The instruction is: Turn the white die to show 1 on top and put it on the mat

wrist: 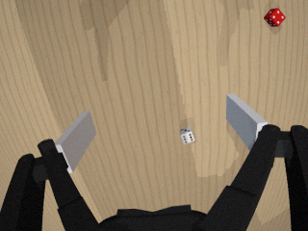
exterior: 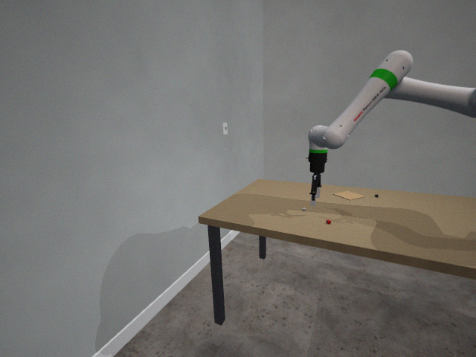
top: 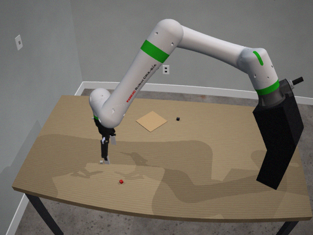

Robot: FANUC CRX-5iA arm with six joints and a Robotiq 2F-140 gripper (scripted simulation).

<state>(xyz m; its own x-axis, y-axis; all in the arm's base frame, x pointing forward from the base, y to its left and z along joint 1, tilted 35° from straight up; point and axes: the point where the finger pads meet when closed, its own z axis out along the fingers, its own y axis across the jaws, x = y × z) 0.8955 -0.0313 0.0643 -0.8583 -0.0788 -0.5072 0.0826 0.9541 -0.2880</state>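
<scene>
The white die is 60 mm ahead of my hand, 50 mm below it and 30 mm to the left of it. The rest, counted from my hand: tan mat: 330 mm to the right, 200 mm behind, 60 mm below; black die: 360 mm behind, 350 mm to the right, 50 mm below; red die: 160 mm to the left, 70 mm behind, 50 mm below.
</scene>
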